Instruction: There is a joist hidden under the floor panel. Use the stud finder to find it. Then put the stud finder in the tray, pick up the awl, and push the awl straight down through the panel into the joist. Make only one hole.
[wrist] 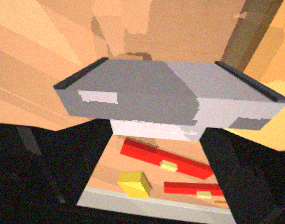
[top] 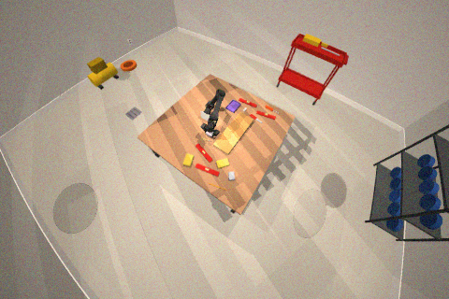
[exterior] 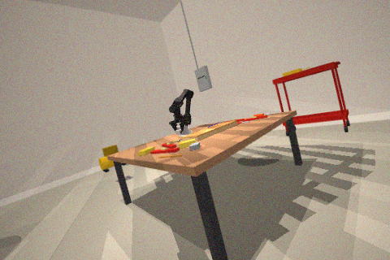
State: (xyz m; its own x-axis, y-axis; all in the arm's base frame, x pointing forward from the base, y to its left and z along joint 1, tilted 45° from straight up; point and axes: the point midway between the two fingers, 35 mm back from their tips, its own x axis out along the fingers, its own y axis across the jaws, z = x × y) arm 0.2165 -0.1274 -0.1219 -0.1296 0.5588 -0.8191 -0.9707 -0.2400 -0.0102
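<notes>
Now: the grey stud finder 10 mm ahead of my gripper tip and 10 mm to the left of it. The rest, counted from my gripper tip: small grey block: 430 mm ahead, 160 mm to the right, 60 mm below; then awl: 10 mm ahead, 30 mm to the right, 70 mm below; then purple flat tray: 100 mm behind, 520 mm to the left, 60 mm below.
</notes>
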